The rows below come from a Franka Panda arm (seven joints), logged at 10 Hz.
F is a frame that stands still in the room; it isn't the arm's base.
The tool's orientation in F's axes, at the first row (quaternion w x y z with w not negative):
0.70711 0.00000 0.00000 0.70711
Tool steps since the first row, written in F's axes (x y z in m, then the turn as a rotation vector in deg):
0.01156 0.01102 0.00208 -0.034 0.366 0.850
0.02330 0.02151 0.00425 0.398 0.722 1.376
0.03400 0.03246 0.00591 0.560 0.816 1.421
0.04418 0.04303 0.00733 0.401 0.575 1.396
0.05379 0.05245 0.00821 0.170 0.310 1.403
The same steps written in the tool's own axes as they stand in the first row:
0.01102 -0.01156 0.00208 0.366 0.034 0.850
0.02151 -0.02330 0.00425 0.722 -0.398 1.376
0.03246 -0.03400 0.00591 0.816 -0.560 1.421
0.04303 -0.04418 0.00733 0.575 -0.401 1.396
0.05245 -0.05379 0.00821 0.310 -0.170 1.403

